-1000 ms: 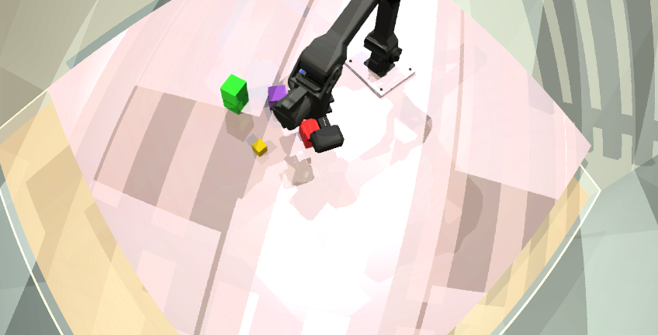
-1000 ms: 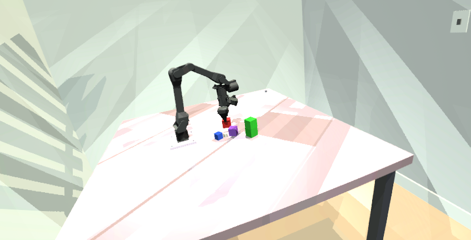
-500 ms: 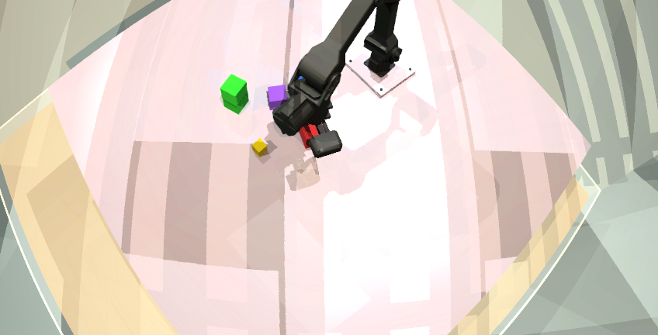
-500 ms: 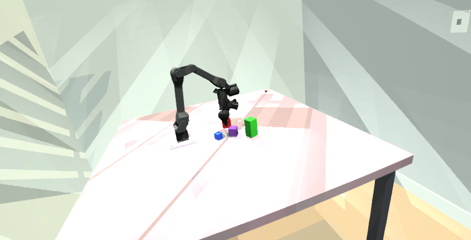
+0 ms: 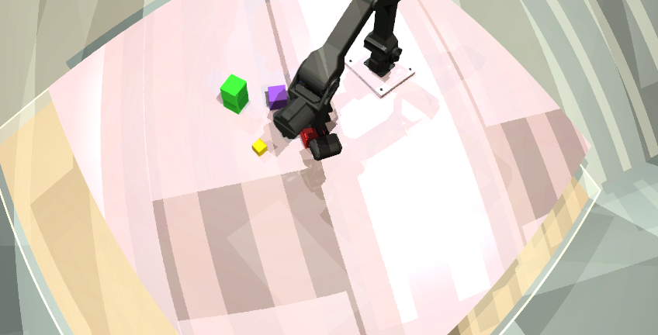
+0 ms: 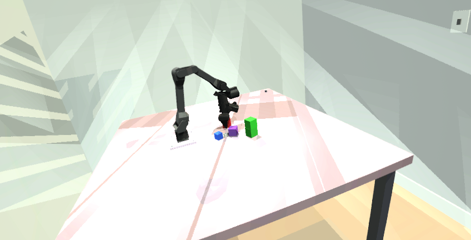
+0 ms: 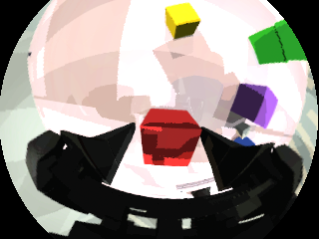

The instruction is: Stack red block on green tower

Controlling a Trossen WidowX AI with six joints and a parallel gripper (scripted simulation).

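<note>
My gripper tip is now 130 mm to the left of the purple block, 10 mm below it and 10 mm past it. From my gripper tip the other things lie so: small yellow block (110 mm ahead, 60 mm to the right); red block (20 mm above); blue block (120 mm to the right, 90 mm behind, 10 mm above).
</note>
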